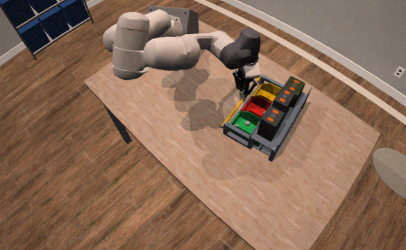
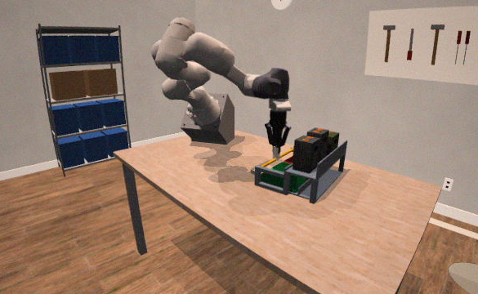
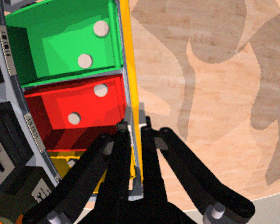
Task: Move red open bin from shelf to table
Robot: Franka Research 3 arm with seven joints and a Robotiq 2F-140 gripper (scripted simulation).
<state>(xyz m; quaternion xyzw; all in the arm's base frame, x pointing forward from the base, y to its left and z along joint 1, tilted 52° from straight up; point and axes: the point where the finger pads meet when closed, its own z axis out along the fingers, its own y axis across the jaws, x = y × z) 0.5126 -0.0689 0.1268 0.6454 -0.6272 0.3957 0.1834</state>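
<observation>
Right now the yellow bar is 30 mm below my hand. Round my hand: red open bin (100 mm ahead, 50 mm below, 10 mm to the right); then yellow bin (120 mm ahead, 100 mm to the left, 50 mm below); then green bin (120 mm to the right, 90 mm ahead, 50 mm below).
</observation>
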